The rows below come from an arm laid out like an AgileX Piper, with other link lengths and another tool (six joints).
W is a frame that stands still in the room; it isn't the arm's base.
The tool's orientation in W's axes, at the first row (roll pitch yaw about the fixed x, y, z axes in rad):
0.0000, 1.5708, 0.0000
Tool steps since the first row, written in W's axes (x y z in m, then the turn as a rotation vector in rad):
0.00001, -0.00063, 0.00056, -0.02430, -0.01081, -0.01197
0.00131, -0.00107, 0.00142, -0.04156, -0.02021, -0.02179
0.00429, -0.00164, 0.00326, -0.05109, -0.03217, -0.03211
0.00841, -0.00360, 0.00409, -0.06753, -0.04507, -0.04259
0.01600, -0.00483, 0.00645, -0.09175, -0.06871, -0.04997
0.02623, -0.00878, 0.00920, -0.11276, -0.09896, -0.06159
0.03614, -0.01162, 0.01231, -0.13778, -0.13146, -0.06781
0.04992, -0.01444, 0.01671, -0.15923, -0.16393, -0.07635
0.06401, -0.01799, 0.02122, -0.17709, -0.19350, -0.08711
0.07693, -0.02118, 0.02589, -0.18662, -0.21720, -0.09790
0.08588, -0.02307, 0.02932, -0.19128, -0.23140, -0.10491
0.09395, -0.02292, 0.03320, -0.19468, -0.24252, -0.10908
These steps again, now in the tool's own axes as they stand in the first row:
-0.00056, -0.00063, 0.00001, 0.01197, -0.01081, -0.02430
-0.00142, -0.00107, 0.00131, 0.02179, -0.02021, -0.04156
-0.00326, -0.00164, 0.00429, 0.03211, -0.03217, -0.05109
-0.00409, -0.00360, 0.00841, 0.04259, -0.04507, -0.06753
-0.00645, -0.00483, 0.01600, 0.04997, -0.06871, -0.09175
-0.00920, -0.00878, 0.02623, 0.06159, -0.09896, -0.11276
-0.01231, -0.01162, 0.03614, 0.06781, -0.13146, -0.13778
-0.01671, -0.01444, 0.04992, 0.07635, -0.16393, -0.15923
-0.02122, -0.01799, 0.06401, 0.08711, -0.19350, -0.17709
-0.02589, -0.02118, 0.07693, 0.09790, -0.21720, -0.18662
-0.02932, -0.02307, 0.08588, 0.10491, -0.23140, -0.19128
-0.03320, -0.02292, 0.09395, 0.10908, -0.24252, -0.19468

